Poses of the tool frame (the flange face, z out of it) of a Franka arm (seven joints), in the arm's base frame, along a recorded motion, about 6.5 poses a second.
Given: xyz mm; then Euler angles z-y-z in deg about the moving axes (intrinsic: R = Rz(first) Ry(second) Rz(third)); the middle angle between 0 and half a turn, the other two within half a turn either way.
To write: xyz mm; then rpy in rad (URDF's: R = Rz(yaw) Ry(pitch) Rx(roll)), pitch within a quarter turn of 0, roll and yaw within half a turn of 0. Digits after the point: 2 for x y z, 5 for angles.
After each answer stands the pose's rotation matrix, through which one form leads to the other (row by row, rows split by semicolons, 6 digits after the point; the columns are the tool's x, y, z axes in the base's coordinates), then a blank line. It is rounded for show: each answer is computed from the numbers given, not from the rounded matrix.
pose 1, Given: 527.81, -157.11, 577.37, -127.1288, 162.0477, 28.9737
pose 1, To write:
527.81, -157.11, 577.37, 2.98591, 0.27303, 0.39566
0.888562 0.419337 -0.186047; 0.371143 -0.895468 -0.245742; -0.269648 0.149307 -0.951313

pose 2, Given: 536.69, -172.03, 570.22, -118.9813, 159.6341, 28.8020
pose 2, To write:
536.69, -172.03, 570.22, 2.96462, 0.30990, 0.53457
0.819497 0.547715 -0.168621; 0.485205 -0.819692 -0.304435; -0.304961 0.167668 -0.937489

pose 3, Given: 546.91, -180.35, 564.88, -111.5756, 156.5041, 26.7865
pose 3, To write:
546.91, -180.35, 564.88, 2.94813, 0.36388, 0.69102
0.720142 0.678161 -0.146607; 0.595592 -0.712611 -0.370749; -0.355902 0.179674 -0.917089

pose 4, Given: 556.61, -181.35, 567.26, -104.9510, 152.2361, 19.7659
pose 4, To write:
556.61, -181.35, 567.26, 2.96541, 0.45380, 0.92410
0.541570 0.832020 -0.120181; 0.717301 -0.531907 -0.450059; -0.438384 0.157533 -0.884875

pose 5, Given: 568.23, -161.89, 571.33, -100.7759, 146.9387, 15.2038
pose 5, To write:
568.23, -161.89, 571.33, 2.97251, 0.55441, 1.06915
0.408840 0.906888 -0.101998; 0.745459 -0.396339 -0.535916; -0.526442 0.143069 -0.838087

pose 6, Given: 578.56, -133.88, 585.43, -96.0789, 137.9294, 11.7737
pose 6, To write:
578.56, -133.88, 585.43, 2.95945, 0.71544, 1.19096
0.279856 0.957416 -0.070956; 0.701008 -0.254286 -0.666278; -0.655949 0.136721 -0.742320

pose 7, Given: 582.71, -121.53, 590.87, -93.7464, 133.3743, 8.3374
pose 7, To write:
582.71, -121.53, 590.87, 2.98931, 0.80265, 1.29517
0.189091 0.980810 -0.047495; 0.668577 -0.164019 -0.725329; -0.719201 0.105400 -0.686762

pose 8, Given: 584.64, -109.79, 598.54, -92.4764, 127.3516, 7.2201
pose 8, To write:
584.64, -109.79, 598.54, 2.97838, 0.90857, 1.32172
0.151570 0.987850 -0.034347; 0.595901 -0.119045 -0.794185; -0.788624 0.099907 -0.606705

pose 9, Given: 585.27, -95.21, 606.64, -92.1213, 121.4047, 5.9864
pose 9, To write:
585.27, -95.21, 606.64, 2.97240, 1.01381, 1.33518
0.123404 0.991854 -0.031593; 0.514022 -0.091121 -0.852923; -0.848854 0.089014 -0.521080

